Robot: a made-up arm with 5 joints.
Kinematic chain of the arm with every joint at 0, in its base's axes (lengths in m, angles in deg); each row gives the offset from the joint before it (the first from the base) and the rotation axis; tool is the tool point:
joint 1: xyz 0 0 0.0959 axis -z
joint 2: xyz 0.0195 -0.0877 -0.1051 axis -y
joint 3: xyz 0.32 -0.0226 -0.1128 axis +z
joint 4: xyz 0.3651 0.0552 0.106 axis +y
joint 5: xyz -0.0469 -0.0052 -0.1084 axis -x
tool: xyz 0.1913 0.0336 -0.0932
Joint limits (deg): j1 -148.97..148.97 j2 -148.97..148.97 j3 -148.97..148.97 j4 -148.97..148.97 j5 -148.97..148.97
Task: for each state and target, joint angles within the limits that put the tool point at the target. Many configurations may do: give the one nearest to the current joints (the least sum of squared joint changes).
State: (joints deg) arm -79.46 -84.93 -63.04 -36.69 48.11
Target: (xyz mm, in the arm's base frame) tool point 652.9 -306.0 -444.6
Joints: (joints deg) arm -81.64 -109.21 -75.23 -39.02 42.02
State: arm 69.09 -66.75 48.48 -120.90 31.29
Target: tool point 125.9 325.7 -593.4
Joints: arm 42.02 -123.78 57.14 -112.43 31.18
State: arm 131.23 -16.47 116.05 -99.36 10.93
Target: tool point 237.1 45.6 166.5
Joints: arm 98.73 -6.52 135.43 -97.47 9.32
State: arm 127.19 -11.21 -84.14 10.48 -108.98
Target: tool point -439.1 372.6 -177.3
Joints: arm 141.12 -23.99 -125.85 28.57 -108.07
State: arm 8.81 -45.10 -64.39 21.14 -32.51
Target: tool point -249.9 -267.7 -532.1
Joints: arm 30.81 -75.17 -78.19 59.42 -15.01
